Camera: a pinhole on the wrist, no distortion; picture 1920 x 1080 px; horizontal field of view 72.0 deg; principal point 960.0 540.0 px. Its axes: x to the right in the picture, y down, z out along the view. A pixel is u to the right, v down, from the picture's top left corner.
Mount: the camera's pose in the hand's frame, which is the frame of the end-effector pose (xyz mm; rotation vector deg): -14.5 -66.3 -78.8 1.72 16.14 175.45
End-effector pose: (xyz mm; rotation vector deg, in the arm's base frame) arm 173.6 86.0 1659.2 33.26 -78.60 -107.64
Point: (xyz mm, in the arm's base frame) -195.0 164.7 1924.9
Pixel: 488 235
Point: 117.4 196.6 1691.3
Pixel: 1219 396
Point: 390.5 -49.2 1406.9
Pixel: behind the camera
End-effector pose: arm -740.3 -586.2 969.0 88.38 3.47 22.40
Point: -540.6 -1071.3 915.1
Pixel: 855 819
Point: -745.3 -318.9 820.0
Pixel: behind the camera
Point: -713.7 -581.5 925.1
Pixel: 490 463
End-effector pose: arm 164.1 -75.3 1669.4 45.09 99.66 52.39
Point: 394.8 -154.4 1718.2
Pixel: 1699 397
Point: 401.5 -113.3 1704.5
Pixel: 1480 369
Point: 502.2 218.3 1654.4
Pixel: 597 136
